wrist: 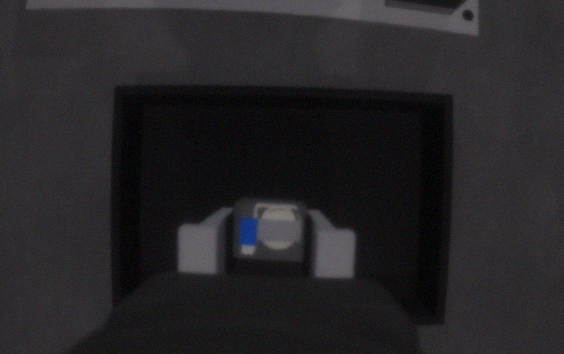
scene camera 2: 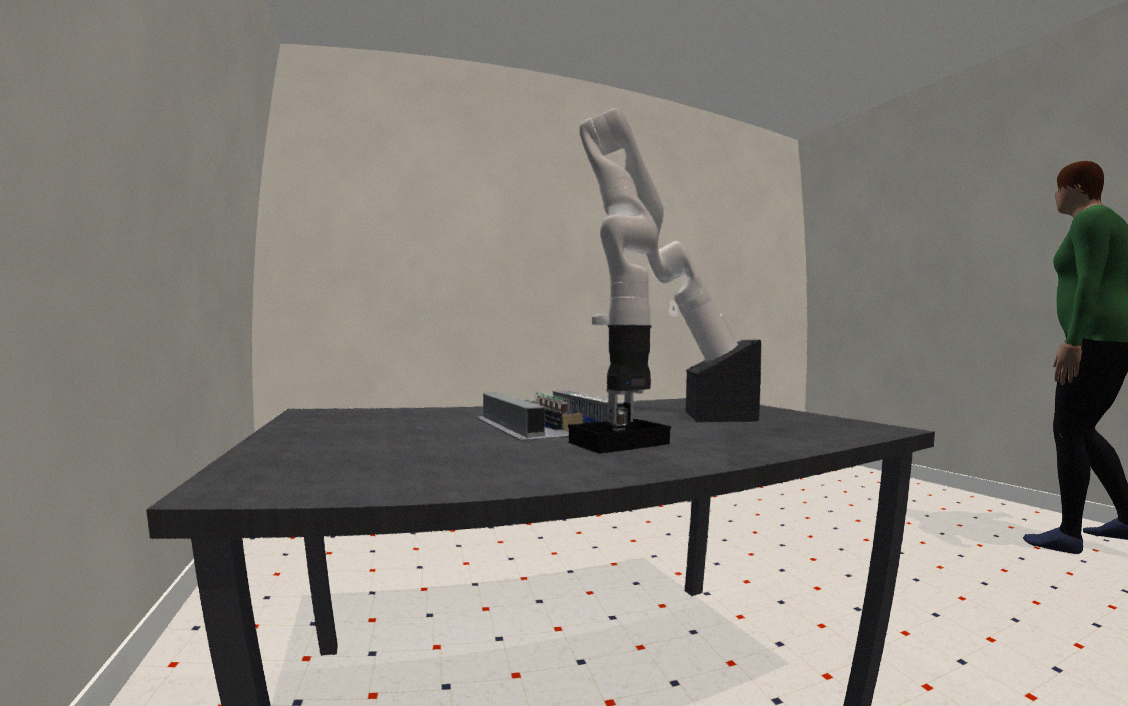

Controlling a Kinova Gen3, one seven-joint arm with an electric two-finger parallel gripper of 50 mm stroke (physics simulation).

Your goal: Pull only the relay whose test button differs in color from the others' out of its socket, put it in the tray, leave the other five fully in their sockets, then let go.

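Frame: origin at the arm's base, x ahead, y left, z up, level; millimetres.
Seen in the pictures: gripper, between the fingertips: [wrist: 270, 233] [scene camera 2: 620, 422]; arm's base, origin of its link: [scene camera 2: 720, 353].
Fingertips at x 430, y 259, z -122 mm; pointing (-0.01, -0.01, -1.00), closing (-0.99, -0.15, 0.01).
Pixels of each thing's top centre, then the offset from my fingertips to it. "*": a spot on its surface instead. Level surfaces: height alone.
- relay with a blue test button, centre of its top: [wrist: 269, 232] [scene camera 2: 619, 407] dx +1, dy -4, dz +27 mm
- black tray, centre of its top: [wrist: 282, 209] [scene camera 2: 619, 425] dx -4, dy -11, dz -9 mm
- panel, a spot on its surface: [wrist: 200, 6] * dx +61, dy -110, dz -41 mm
- tall grey wire duct, centre of its top: [scene camera 2: 510, 399] dx +150, dy -259, dz +19 mm
- table, height of its surface: dz -44 mm
A relay with a blue test button [wrist: 270, 230] is held between the two fingers of my gripper [wrist: 270, 233] [scene camera 2: 620, 416] in the wrist view. The gripper is shut on it. The black tray [scene camera 2: 600, 442] [wrist: 447, 200] lies directly below, and the relay is within the outline of its walls, at the near part in the wrist view. In the scene view the fingertips are down at the tray's rim; whether the relay touches the tray floor cannot be told. The other relays [scene camera 2: 552, 404] are small in the scene view, in the row on the panel; their button colors cannot be made out there.
The panel [wrist: 200, 6] [scene camera 2: 555, 432] lies behind and left of the tray, with a tall grey wire duct [scene camera 2: 511, 413] on its left side and another duct [scene camera 2: 579, 403] behind. The robot's black base [scene camera 2: 722, 392] stands at the back right of the table [scene camera 2: 374, 466]. A person [scene camera 2: 1091, 274] stands at the far right.
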